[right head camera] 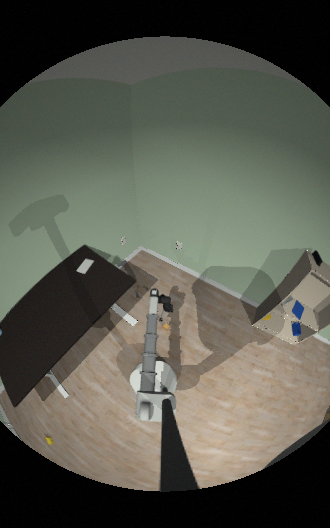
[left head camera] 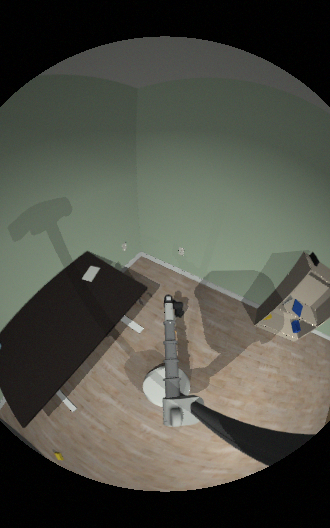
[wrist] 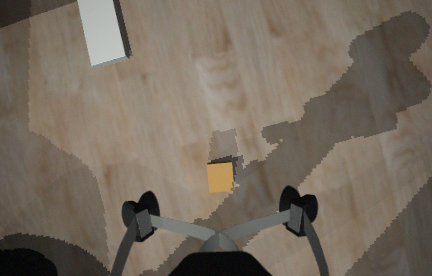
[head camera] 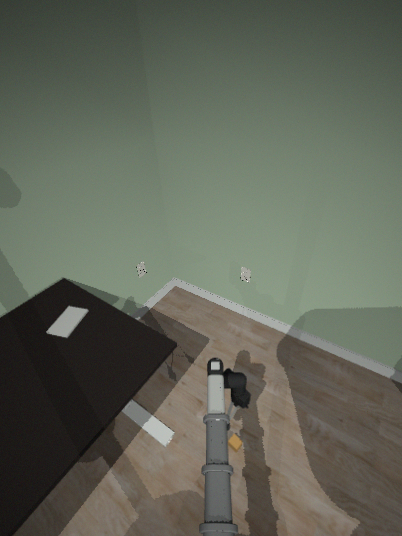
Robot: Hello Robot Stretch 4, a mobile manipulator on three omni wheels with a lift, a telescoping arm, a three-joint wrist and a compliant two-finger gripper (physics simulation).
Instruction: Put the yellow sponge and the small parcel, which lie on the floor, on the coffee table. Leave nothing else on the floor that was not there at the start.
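Frame: origin at the robot's base, x back, y right, z up, level; metres.
Seen in the pictures: gripper, fingertip midpoint: [right head camera: 165, 315] [wrist: 219, 204] [head camera: 235, 416].
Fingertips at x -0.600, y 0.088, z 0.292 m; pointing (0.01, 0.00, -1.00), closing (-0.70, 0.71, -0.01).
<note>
Pixels of each thing's middle, then the offset from my fingertips to it. "*": a spot on its surface instead. Level surfaces: height alone.
- orange-tan block at the middle of its body: [wrist: 220, 175] [head camera: 235, 443] [right head camera: 165, 326] dx +0.010, dy +0.007, dz -0.294 m
- dark coffee table at its surface level: dz +0.401 m
- flat white rectangle at a spot on its surface: [head camera: 67, 321] [left head camera: 90, 273] [right head camera: 84, 265] * dx -0.211, dy -0.714, dz +0.411 m
- beige open unit at a spot on its surface: [right head camera: 280, 290] * dx -0.080, dy +1.160, dz +0.264 m
The small parcel, an orange-tan block [head camera: 235, 442] [right head camera: 166, 326] [wrist: 220, 177], lies on the floor close to the arm. My gripper [wrist: 219, 204] is open and empty, pointing down above the floor. In the wrist view the parcel shows a little above the line between the fingertips, nearer the left-right middle, apart from both fingers. The yellow sponge [left head camera: 58, 456] [right head camera: 49, 440] lies on the floor at the lower left, beyond the near end of the coffee table. The dark coffee table [head camera: 115, 360] [left head camera: 60, 330] [right head camera: 60, 320] stands left of the arm.
A flat white rectangle [head camera: 67, 321] [left head camera: 91, 273] [right head camera: 85, 265] is on the table top. A pale table leg piece [head camera: 159, 431] [wrist: 104, 35] reaches out over the floor near the parcel. A beige open unit [left head camera: 282, 292] [right head camera: 280, 290] with blue and yellow things stands at the right wall.
</note>
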